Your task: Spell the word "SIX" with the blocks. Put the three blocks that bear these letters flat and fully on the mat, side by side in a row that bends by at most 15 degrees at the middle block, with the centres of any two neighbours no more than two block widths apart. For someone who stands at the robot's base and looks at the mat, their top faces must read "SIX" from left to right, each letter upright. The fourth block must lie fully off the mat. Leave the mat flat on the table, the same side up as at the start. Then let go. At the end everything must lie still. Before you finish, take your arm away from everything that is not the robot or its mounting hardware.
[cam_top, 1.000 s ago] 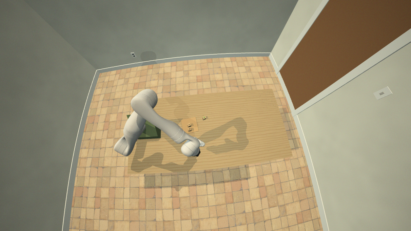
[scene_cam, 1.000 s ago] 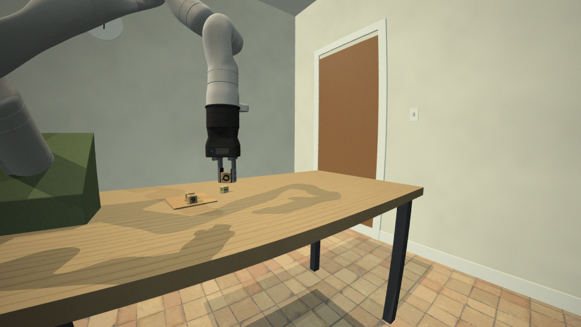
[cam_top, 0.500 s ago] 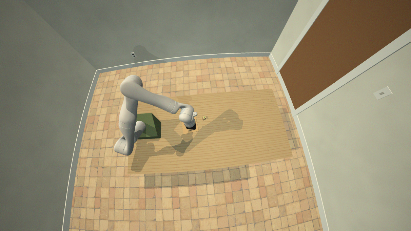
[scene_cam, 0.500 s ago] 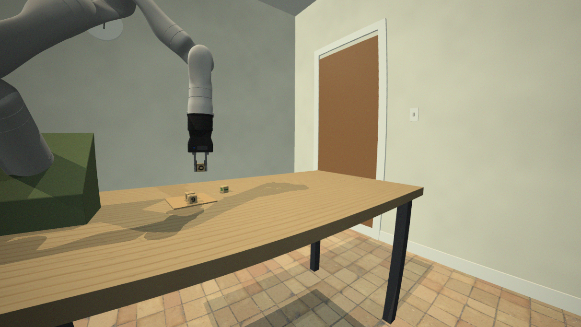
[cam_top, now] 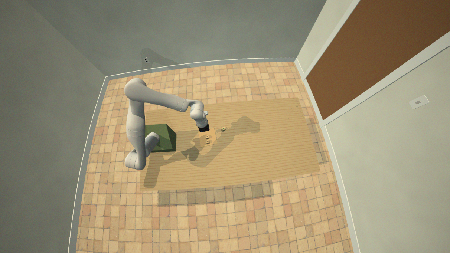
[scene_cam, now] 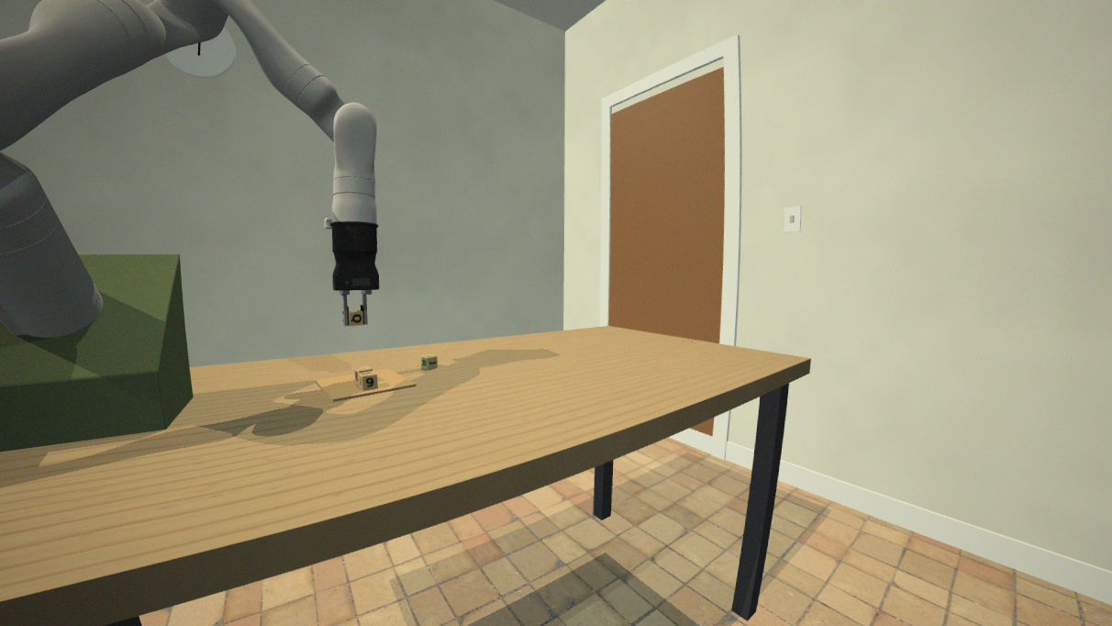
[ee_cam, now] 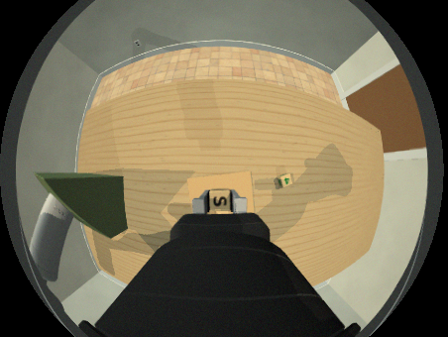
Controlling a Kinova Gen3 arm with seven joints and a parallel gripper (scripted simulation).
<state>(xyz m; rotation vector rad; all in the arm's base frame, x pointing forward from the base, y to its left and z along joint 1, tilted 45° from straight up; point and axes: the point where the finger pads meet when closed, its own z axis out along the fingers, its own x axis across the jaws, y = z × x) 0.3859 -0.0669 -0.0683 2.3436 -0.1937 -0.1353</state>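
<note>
My gripper is now 40 mm to the left of the tan mat and 120 mm above it. Round my hand: tan block (10 mm below).
</note>
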